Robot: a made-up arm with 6 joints.
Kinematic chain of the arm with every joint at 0, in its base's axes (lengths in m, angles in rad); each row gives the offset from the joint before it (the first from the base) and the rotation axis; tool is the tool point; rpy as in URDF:
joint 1: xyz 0 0 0.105 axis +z
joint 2: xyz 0 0 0 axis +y
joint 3: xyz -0.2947 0 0.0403 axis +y
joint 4: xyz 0.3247 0 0.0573 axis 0.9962 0 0.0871
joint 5: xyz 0 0 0 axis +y
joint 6: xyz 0.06 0 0.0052 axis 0.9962 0 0.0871
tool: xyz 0 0 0 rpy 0 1.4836 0
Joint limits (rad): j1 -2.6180..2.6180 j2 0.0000..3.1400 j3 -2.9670..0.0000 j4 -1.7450..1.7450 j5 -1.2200..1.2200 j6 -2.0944..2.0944
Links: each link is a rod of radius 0.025 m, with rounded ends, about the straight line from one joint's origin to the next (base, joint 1, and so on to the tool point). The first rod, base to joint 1, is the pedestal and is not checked.
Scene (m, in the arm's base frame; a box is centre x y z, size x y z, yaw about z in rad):
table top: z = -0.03
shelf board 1: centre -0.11 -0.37 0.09 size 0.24 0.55 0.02 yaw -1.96
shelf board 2: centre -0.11 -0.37 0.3 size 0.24 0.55 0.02 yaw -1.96
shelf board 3: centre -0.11 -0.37 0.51 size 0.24 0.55 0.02 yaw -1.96
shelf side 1: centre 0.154 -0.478 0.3 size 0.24 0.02 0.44 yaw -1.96
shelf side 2: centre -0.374 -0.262 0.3 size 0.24 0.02 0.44 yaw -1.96
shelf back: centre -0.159 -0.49 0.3 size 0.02 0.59 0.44 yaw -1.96
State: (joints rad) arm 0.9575 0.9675 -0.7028 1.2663 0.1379 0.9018
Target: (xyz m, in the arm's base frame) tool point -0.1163 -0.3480 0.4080
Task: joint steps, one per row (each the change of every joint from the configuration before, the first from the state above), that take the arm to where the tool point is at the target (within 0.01 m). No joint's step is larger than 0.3 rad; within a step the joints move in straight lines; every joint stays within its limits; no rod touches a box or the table.
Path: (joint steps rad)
1: -0.2808 0.0396 -0.0503 0.0012 -0.0412 0.0000
2: -0.2809 0.0396 -0.0503 0.0013 -0.0412 0.0000
3: -0.2808 0.0396 -0.0504 0.0012 -0.0412 0.0000
4: -0.2808 0.0396 -0.0503 0.0012 -0.0412 0.0000
5: -0.2809 0.0395 -0.0503 0.0013 -0.0413 0.0000
6: -0.2808 0.0396 -0.0503 0.0012 -0.0412 0.0000
7: -0.2809 0.0396 -0.0504 0.0013 -0.0412 0.0000
8: -0.2808 0.0396 -0.0503 0.0012 -0.0412 0.0000
9: -0.2808 0.0396 -0.0503 0.0012 -0.0412 0.0000
10: -0.2809 0.0396 -0.0503 0.0013 -0.0412 0.0000

